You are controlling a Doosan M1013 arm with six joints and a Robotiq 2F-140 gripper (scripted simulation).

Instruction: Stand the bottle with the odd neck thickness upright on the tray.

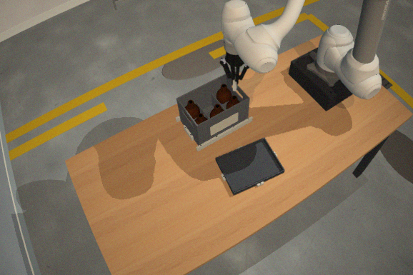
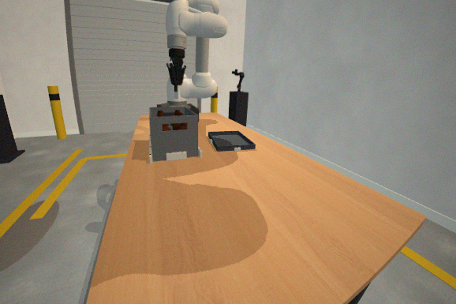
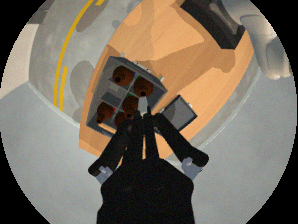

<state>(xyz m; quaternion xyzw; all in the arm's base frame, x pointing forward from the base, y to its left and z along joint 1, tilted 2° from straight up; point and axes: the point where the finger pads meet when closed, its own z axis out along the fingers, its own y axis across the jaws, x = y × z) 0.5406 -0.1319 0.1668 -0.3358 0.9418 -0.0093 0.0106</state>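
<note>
The glass bottle lies 17 cm below my hand, 9 cm ahead of it and 1 cm to the right of it. The rest, counted from my hand: dark tray 25 cm to the left, 24 cm below, 12 cm ahead; then grey crate 17 cm below, 9 cm ahead, 5 cm to the right.
</note>
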